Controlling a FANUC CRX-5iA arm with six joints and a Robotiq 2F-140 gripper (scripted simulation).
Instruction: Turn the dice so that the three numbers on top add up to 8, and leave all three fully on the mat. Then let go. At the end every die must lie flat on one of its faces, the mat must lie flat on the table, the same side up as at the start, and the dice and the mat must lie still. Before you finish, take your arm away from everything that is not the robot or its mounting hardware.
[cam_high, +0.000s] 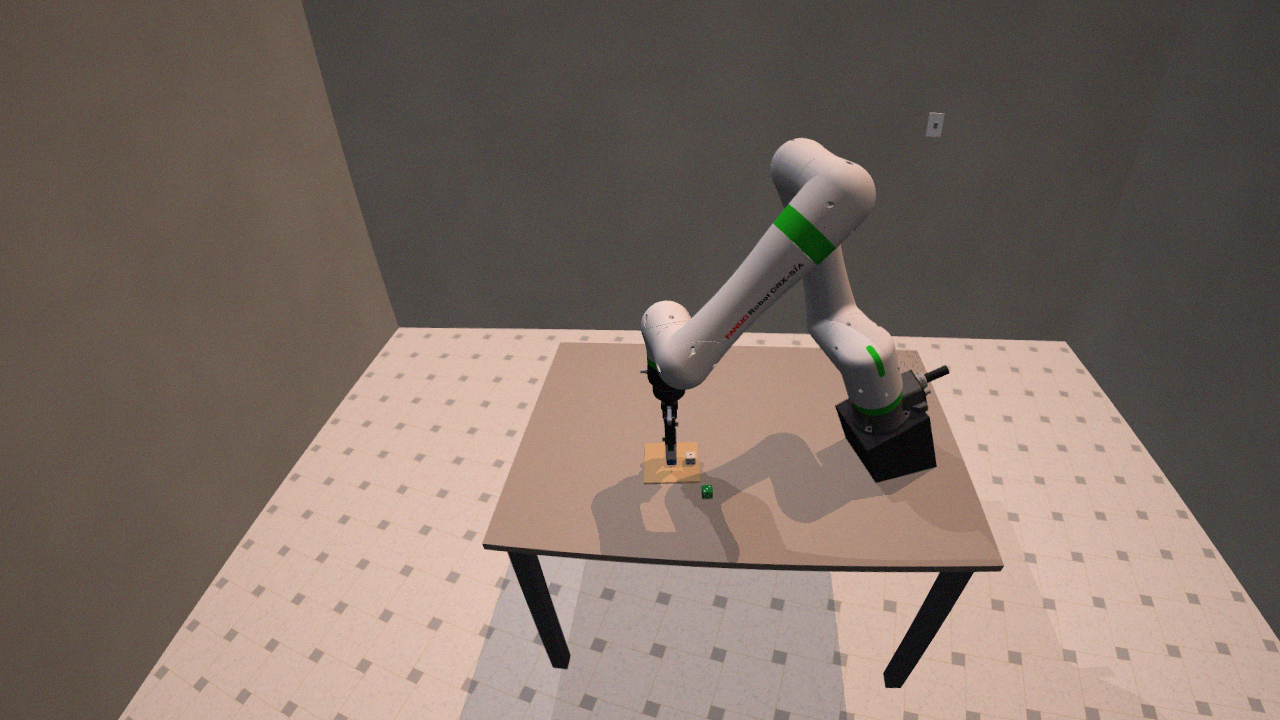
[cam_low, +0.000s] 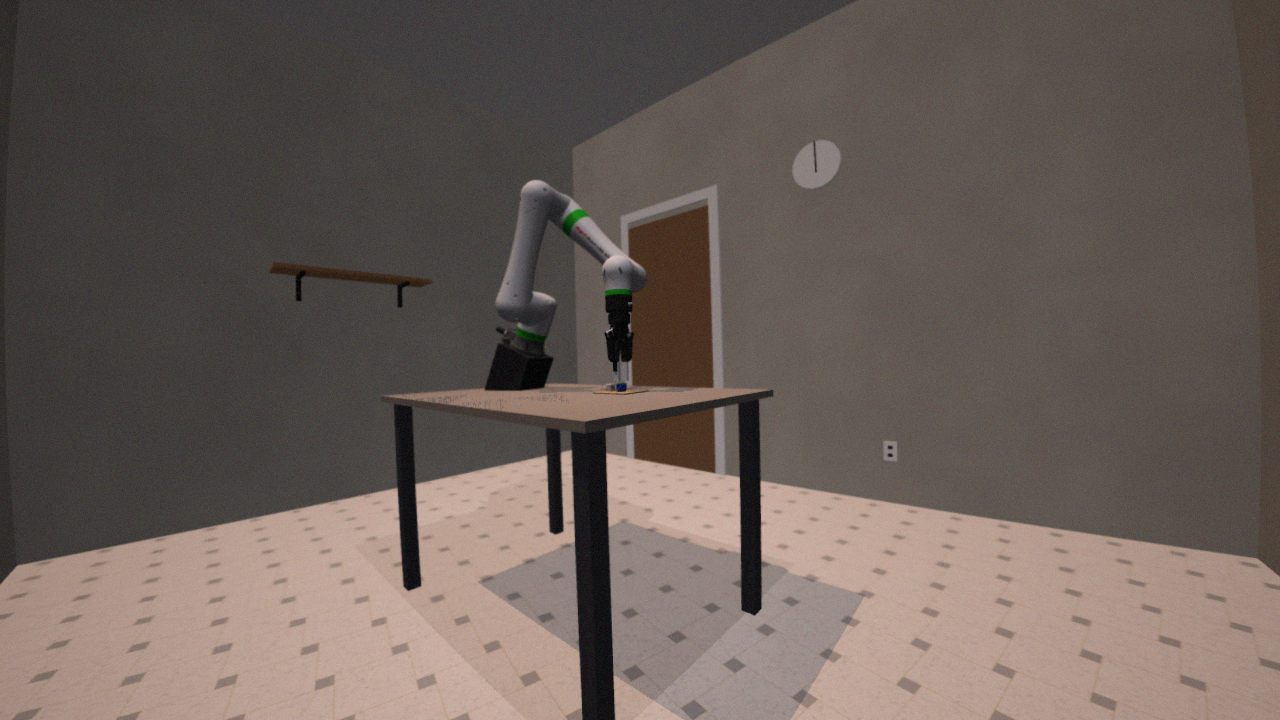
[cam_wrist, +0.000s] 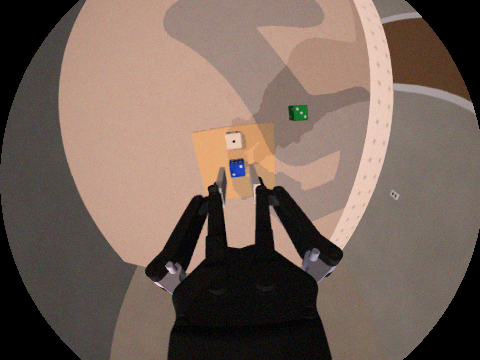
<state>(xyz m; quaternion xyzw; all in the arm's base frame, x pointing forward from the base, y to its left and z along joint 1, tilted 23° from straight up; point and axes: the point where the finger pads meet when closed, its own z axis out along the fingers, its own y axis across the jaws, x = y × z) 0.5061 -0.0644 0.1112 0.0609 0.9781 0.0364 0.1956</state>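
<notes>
My hand is 6 cm above the blue die. Round my hand: mat (7 cm below); green die (12 cm to the left, 7 cm behind, 6 cm below); white die (6 cm below, 5 cm behind, 1 cm to the left).
</notes>
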